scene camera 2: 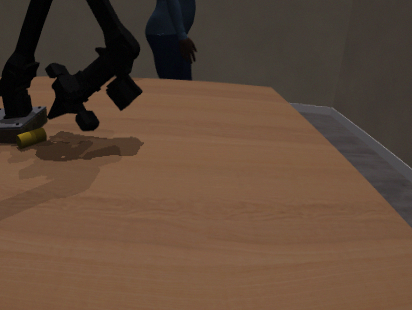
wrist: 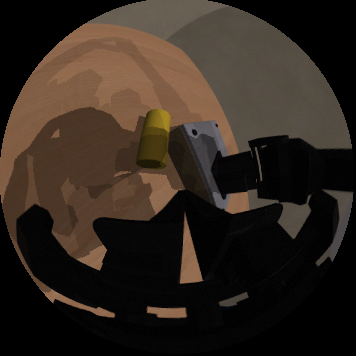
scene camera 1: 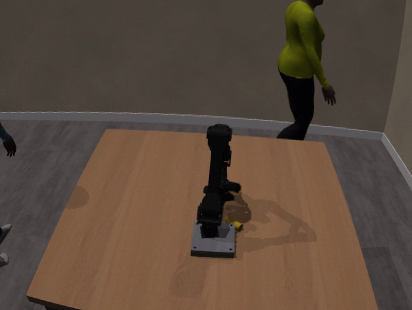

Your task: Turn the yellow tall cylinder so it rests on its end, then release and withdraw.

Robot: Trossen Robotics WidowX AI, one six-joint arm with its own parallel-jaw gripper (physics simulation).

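Note:
The yellow cylinder lies on its side on the table, close beside the arm's base plate. In scene camera 1 the arm hides part of it. Part of the cylinder is in shadow in the wrist view. My gripper is shut and empty, its fingertips meeting in a point. It hangs above the table near the base plate, apart from the cylinder. In scene camera 1 the fingertips are hidden behind the arm.
The grey base plate stands on the wooden table right next to the cylinder. The arm's shadow falls on the table around the cylinder. A person in a yellow top and a person in blue are beyond the table.

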